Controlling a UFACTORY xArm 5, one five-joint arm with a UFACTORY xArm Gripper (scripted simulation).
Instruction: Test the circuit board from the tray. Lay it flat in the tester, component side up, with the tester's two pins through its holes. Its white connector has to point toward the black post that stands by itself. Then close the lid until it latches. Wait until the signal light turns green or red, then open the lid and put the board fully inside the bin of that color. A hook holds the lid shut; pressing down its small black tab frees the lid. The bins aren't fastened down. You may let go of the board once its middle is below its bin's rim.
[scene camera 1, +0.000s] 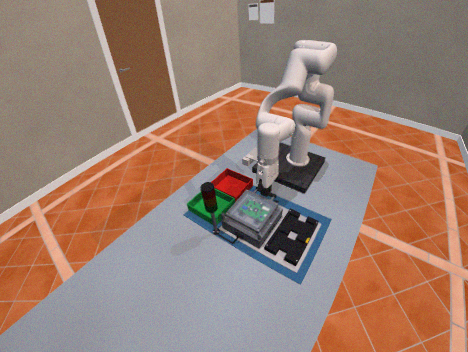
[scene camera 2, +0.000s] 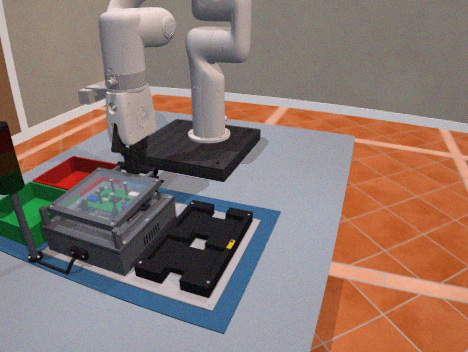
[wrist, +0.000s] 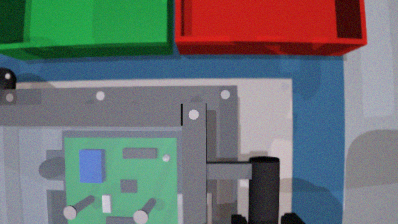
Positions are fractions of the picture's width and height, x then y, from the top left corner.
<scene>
In view: a red bin (scene camera 2: 0.15, 0.49), a green bin (scene camera 1: 0.42, 0.58) and a tester lid (scene camera 2: 0.23, 0.57).
The red bin shows as well in scene camera 1 (scene camera 1: 0.50, 0.52) and in the wrist view (wrist: 0.49, 0.15). The tester lid is seen too in scene camera 1 (scene camera 1: 0.54, 0.60) and in the wrist view (wrist: 0.32, 0.69).
</scene>
